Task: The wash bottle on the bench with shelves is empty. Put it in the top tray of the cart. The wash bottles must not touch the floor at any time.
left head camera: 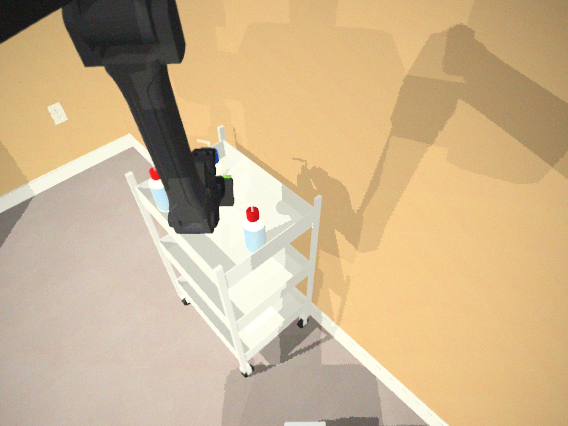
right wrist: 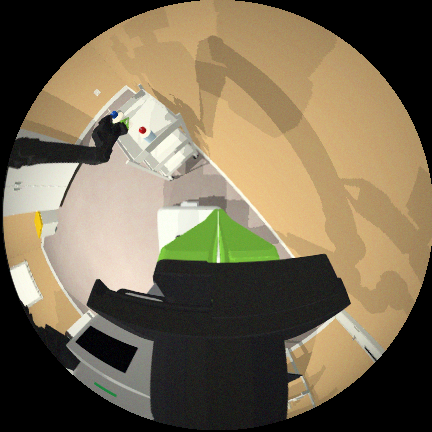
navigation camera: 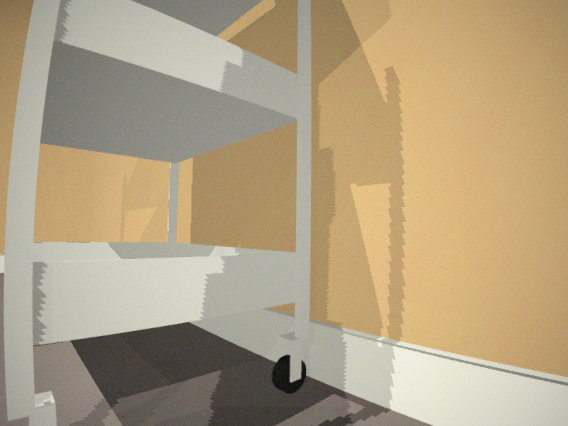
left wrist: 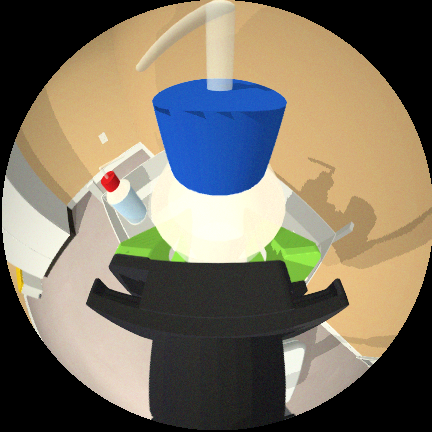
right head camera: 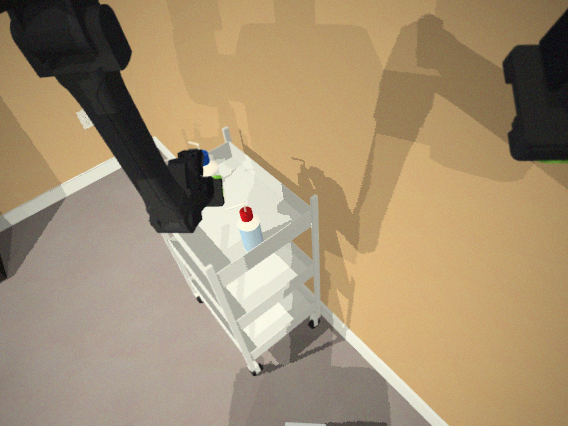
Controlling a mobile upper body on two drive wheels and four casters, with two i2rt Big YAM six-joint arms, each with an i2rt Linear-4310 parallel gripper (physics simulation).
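Frame: origin at the left arm's base, x ahead, y left, z up, level; centimetres.
Where they show: left gripper, fingertip midpoint: [right wrist: 124, 118] [left wrist: 217, 214]; right gripper, fingertip midpoint: [right wrist: 217, 214] [right head camera: 519, 150].
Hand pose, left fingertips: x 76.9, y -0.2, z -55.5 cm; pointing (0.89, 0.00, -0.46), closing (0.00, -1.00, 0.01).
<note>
After its pixels a point has its place.
My left gripper [left head camera: 226, 184] {x 76.9, y -0.2, z -55.5 cm} [right head camera: 216, 184] {x 76.9, y -0.2, z -55.5 cm} [left wrist: 217, 214] {x 76.9, y -0.2, z -55.5 cm} [right wrist: 124, 118] {x 76.9, y -0.2, z -55.5 cm} is shut on a pale wash bottle with a blue cap [left head camera: 216, 155] {x 74.3, y -1.5, z -45.1 cm} [right head camera: 205, 158] {x 73.9, y -1.4, z -45.4 cm} [left wrist: 219, 145] [right wrist: 114, 114] {x 74.1, y -1.3, z -45.5 cm}. It holds the bottle about upright at the far part of the cart's top tray [left head camera: 290, 231] {x 72.1, y -18.2, z -69.9 cm} [right head camera: 280, 240] {x 70.5, y -16.5, z -71.8 cm}; the arm hides its base, so contact with the tray cannot be told. A red-capped bottle [left head camera: 255, 236] {x 68.1, y -9.2, z -66.8 cm} [right head camera: 251, 236] {x 68.1, y -9.6, z -67.0 cm} [right wrist: 150, 135] {x 69.5, y -11.3, z -66.9 cm} stands at the tray's near end. Another red-capped bottle [left head camera: 160, 198] {x 83.7, y 19.4, z -68.6 cm} [left wrist: 129, 206] {x 84.7, y 17.3, z -67.7 cm} stands by its left side. My right gripper [right wrist: 217, 214] {x 35.2, y -44.8, z -13.0 cm} is shut and empty, away from the cart.
The white cart has two lower trays; its corner post [navigation camera: 303, 150] {x 77.4, y -25.5, z -106.4 cm} shows close up in the navigation camera. An orange wall [left head camera: 450, 250] {x 56.4, y -53.2, z -57.5 cm} [navigation camera: 475, 175] {x 66.0, y -44.3, z -111.5 cm} runs along the cart's right side. A white cabinet [left wrist: 30, 225] {x 81.3, y 147.2, z -84.6 cm} [right wrist: 35, 172] {x 75.5, y 153.7, z -59.7 cm} stands at the left in both wrist views.
</note>
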